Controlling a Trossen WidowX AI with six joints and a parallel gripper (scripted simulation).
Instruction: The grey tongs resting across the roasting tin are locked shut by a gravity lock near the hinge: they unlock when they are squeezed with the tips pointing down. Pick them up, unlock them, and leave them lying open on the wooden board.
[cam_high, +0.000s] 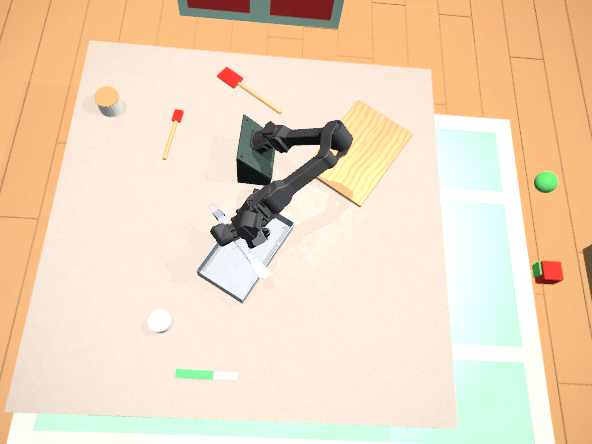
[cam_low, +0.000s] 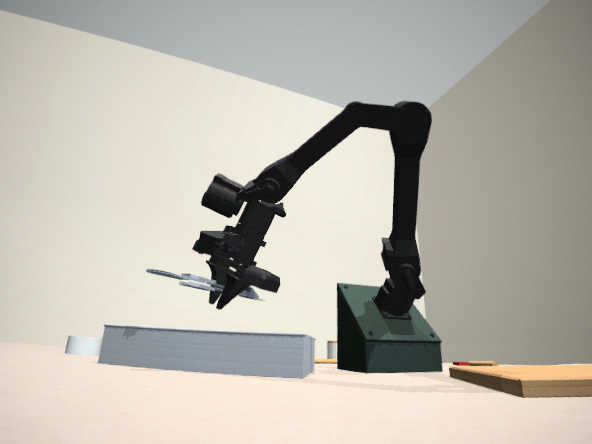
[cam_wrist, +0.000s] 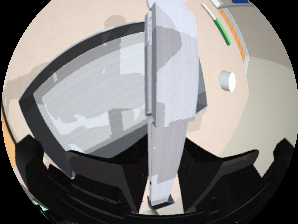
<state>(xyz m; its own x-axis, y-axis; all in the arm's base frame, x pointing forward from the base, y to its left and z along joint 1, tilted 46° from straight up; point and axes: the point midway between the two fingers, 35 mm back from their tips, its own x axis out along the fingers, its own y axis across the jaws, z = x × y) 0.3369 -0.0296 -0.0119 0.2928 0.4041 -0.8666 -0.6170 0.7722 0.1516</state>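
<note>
My gripper tip is now 43 cm past the wooden board, 40 cm to the right of it and 10 cm above it. Round my gripper tip: roasting tin: 8 cm below, 5 cm to the left, 1 cm behind; lidded jar: 49 cm to the right, 48 cm behind, 7 cm below; white disc: 25 cm ahead, 18 cm to the right, 9 cm below.
</note>
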